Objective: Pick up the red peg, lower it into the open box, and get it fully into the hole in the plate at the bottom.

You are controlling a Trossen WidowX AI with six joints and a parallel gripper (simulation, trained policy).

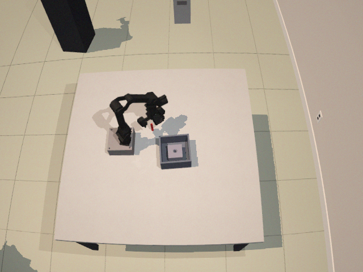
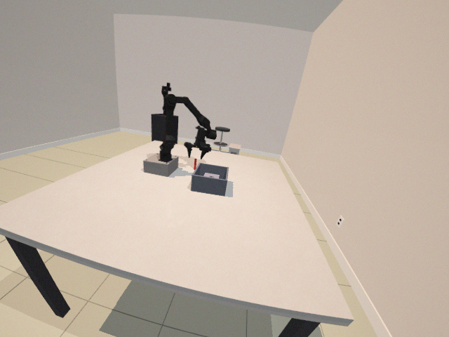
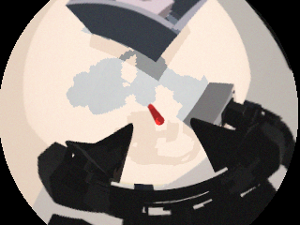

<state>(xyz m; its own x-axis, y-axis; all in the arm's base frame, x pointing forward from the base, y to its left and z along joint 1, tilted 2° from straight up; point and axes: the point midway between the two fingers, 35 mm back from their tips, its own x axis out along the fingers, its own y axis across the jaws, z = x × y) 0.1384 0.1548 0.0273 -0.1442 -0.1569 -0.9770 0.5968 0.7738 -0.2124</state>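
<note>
The red peg lies 4 cm below my gripper tip. From my gripper tip the other things lie so: grey box (19 cm ahead, 15 cm to the right, 6 cm below); light grey plate (19 cm ahead, 15 cm to the right, 4 cm below).
</note>
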